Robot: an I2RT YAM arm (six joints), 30 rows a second.
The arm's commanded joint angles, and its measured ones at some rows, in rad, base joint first. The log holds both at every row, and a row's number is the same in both.
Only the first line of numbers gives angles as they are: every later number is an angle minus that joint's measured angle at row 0.
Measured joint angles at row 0:
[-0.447, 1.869, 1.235, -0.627, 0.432, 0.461]
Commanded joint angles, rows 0 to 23:
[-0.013, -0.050, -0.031, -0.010, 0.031, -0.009]
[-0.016, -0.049, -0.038, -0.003, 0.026, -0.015]
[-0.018, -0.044, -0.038, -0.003, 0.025, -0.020]
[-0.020, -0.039, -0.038, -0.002, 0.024, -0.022]
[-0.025, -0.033, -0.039, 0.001, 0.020, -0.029]
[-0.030, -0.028, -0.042, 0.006, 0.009, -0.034]
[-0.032, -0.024, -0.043, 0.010, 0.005, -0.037]
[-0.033, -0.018, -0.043, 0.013, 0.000, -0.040]
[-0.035, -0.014, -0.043, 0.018, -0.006, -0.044]
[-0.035, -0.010, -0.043, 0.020, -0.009, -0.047]
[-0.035, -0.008, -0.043, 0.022, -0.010, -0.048]
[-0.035, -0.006, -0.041, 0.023, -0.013, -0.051]
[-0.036, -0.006, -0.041, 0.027, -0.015, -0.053]
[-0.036, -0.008, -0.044, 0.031, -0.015, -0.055]
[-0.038, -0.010, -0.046, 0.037, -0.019, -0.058]
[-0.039, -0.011, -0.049, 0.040, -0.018, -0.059]
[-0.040, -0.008, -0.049, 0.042, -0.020, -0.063]
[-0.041, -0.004, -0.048, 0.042, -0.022, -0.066]
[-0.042, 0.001, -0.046, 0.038, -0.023, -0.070]
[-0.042, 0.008, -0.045, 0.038, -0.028, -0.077]
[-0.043, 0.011, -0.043, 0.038, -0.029, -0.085]
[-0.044, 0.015, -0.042, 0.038, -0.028, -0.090]
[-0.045, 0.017, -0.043, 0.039, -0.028, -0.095]
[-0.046, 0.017, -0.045, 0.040, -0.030, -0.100]
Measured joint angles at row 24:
[-0.037, -0.003, -0.036, 0.047, -0.024, -0.074]
